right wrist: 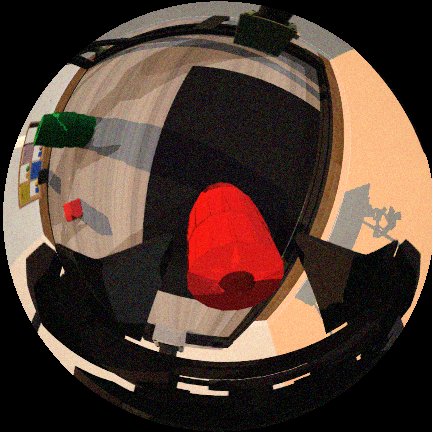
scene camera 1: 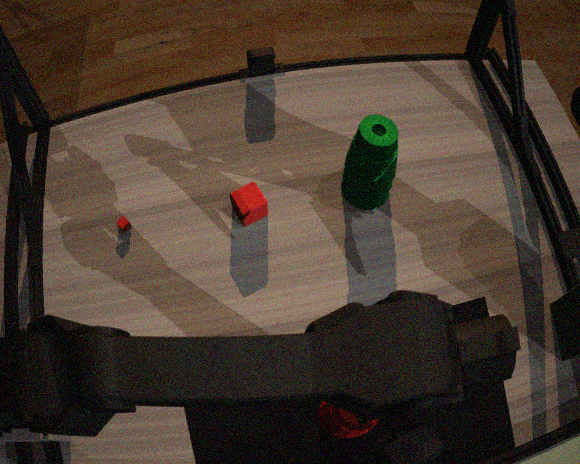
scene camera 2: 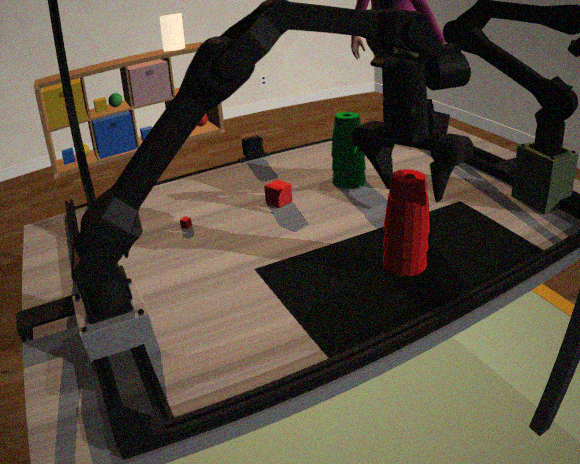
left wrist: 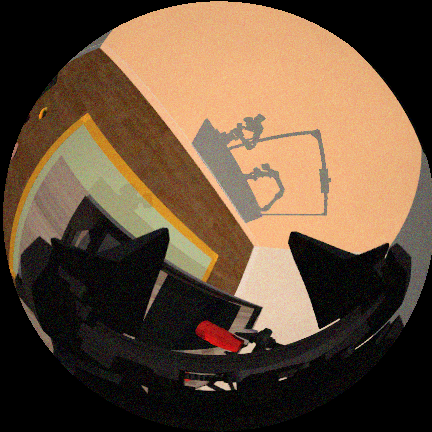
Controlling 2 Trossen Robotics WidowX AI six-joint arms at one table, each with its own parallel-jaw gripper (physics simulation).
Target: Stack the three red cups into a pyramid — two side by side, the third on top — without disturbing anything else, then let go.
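Frame: origin at the left arm's base, x back, y right, z up, level; metres.
Where they show: left gripper, fingertip midpoint: (left wrist: 231, 236); right gripper, fingertip midpoint: (right wrist: 236, 240) (scene camera 2: 413, 194) (left wrist: 229, 342); left arm's base, origin of the base link: (scene camera 2: 548, 149); right arm's base, origin of the base link: (right wrist: 168, 346) (scene camera 2: 107, 304).
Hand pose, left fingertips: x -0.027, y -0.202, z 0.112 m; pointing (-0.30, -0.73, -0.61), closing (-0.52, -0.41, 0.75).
Things, the pixels of their top centre, and the offset from my left fingertips. "*": a spot on its surface instead. Level surfaces: height alone.
- black mat, its level: dz -0.230 m
- green cup stack, middle of its top: (scene camera 1: 378, 132) (scene camera 2: 347, 115) dx -0.297, dy +0.493, dz -0.076 m
- red block, middle of its top: (scene camera 1: 248, 197) (scene camera 2: 277, 184) (right wrist: 66, 212) dx -0.469, dy +0.486, dz -0.190 m
- small red cube, middle of its top: (scene camera 1: 122, 222) (scene camera 2: 185, 218) dx -0.665, dy +0.492, dz -0.214 m
- dark block, surface spot: (scene camera 1: 261, 61) (scene camera 2: 253, 143) * dx -0.419, dy +0.749, dz -0.188 m
The red cups (scene camera 1: 345, 424) (scene camera 2: 406, 235) (left wrist: 219, 336) (right wrist: 227, 240) stand as one upright, nested stack on the black mat (scene camera 2: 320, 295) (left wrist: 175, 312) (right wrist: 240, 115). How many are nested cannot be counted. In scene camera 1, the right arm hides most of the stack. My right gripper (scene camera 2: 414, 194) (right wrist: 236, 240) is open and points down near the top of the stack, which shows between its spread fingers in the right wrist view. Its fingers are hidden in scene camera 1. My left gripper (left wrist: 231, 236) is open and empty, away from the stack, facing a wall.
A green cup stack (scene camera 1: 370, 170) (scene camera 2: 348, 155) (right wrist: 70, 131) stands behind the mat. A red block (scene camera 1: 250, 204) (scene camera 2: 278, 194) (right wrist: 73, 209), a small red cube (scene camera 1: 123, 223) (scene camera 2: 185, 222) and a dark block (scene camera 1: 261, 61) (scene camera 2: 252, 146) lie farther off. Dark frame posts border the table.
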